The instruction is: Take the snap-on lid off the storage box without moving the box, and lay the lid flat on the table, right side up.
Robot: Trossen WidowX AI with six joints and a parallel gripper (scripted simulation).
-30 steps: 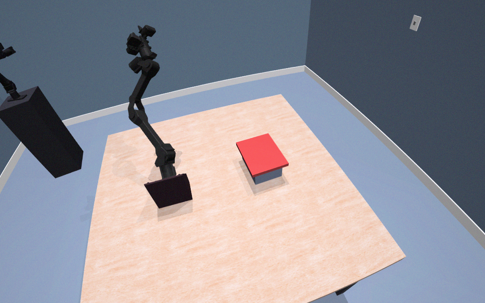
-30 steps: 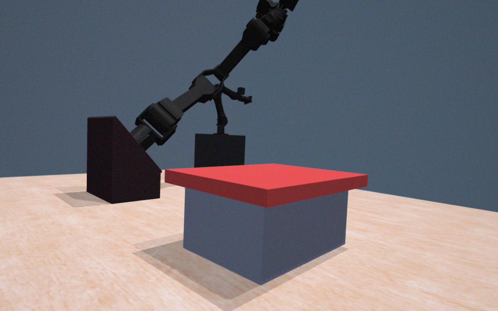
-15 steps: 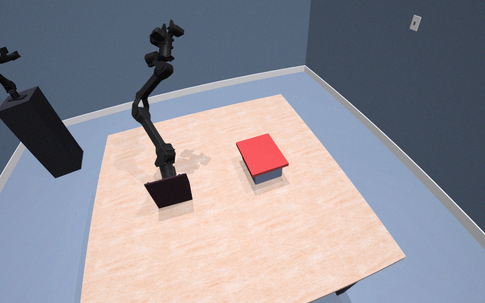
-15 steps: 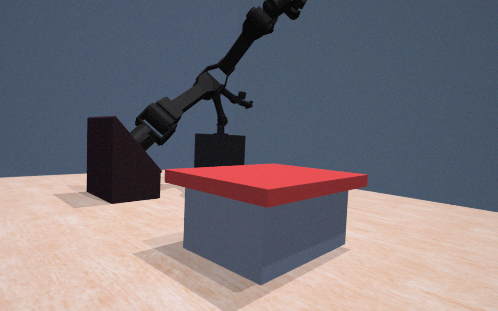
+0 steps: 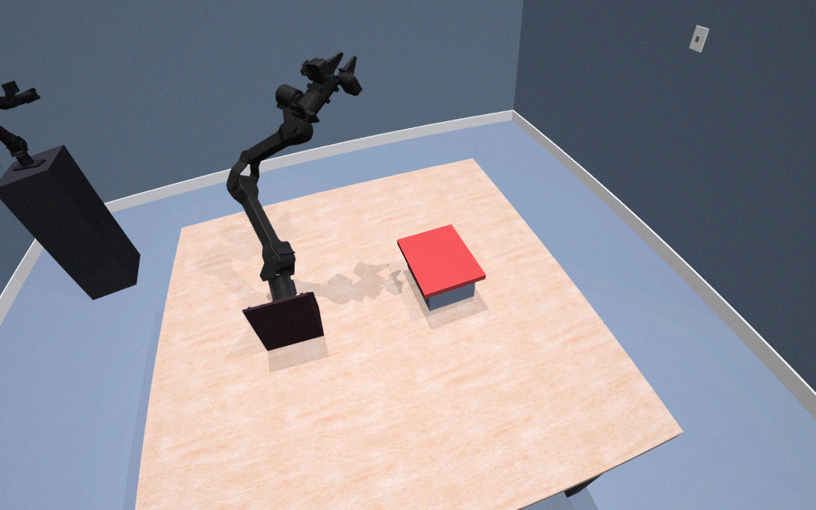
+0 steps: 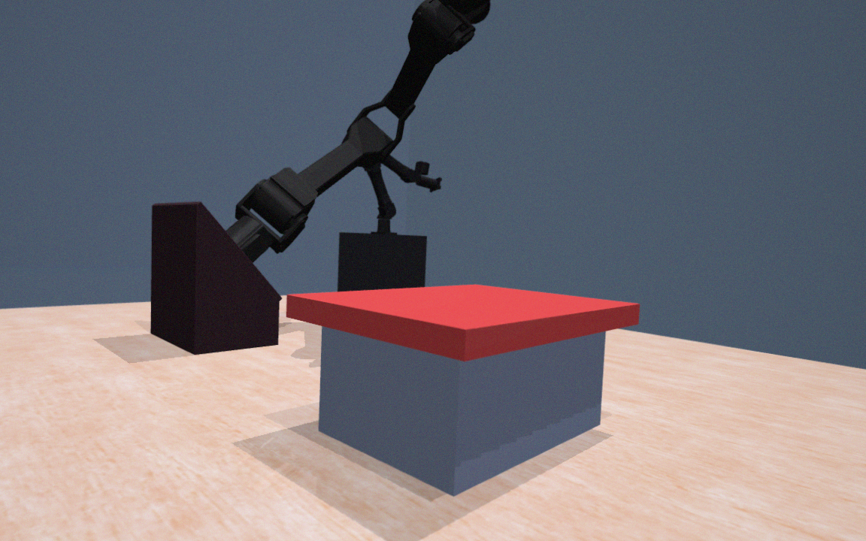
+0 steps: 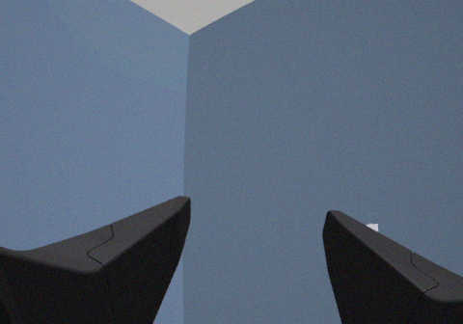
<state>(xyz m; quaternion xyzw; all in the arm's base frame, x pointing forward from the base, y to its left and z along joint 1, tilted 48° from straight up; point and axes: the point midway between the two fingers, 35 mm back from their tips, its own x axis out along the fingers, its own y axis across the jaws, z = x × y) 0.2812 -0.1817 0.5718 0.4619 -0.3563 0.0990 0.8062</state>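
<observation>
The red lid is 51 cm below my gripper tip, 36 cm to the right of it and 8 cm ahead of it. Round my gripper tip: grey-blue storage box (56 cm below, 36 cm to the right, 8 cm ahead).
</observation>
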